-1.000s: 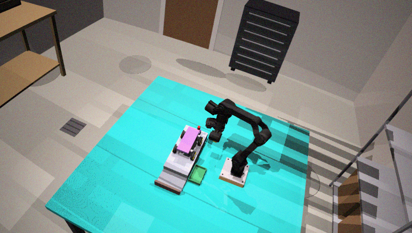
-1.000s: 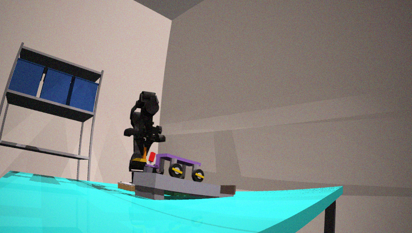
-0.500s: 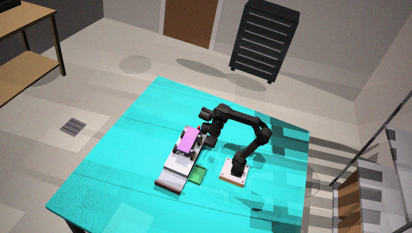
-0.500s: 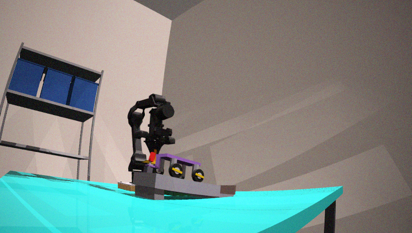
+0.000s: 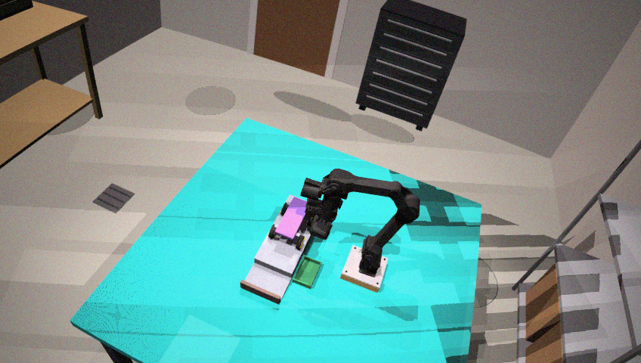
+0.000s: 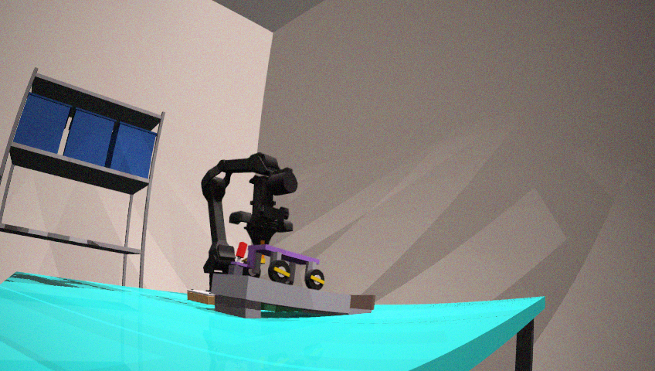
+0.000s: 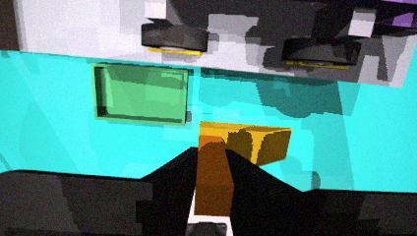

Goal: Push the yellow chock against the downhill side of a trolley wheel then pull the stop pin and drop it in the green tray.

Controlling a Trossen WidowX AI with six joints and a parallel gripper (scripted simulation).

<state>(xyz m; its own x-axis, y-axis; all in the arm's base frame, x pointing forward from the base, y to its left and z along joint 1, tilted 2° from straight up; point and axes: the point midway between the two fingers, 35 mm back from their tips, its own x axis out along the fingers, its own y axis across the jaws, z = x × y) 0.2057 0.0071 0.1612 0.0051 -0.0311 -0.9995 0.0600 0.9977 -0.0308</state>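
Now: the red-headed stop pin 14 cm to the right of my gripper tip, 9 cm ahead of it and 3 cm below it. The rest, counted from my gripper tip: green tray (17 cm below, 9 cm to the left, 1 cm ahead); yellow chock (2 cm to the right, 1 cm below); purple trolley (12 cm ahead, 5 cm below, 3 cm to the right).
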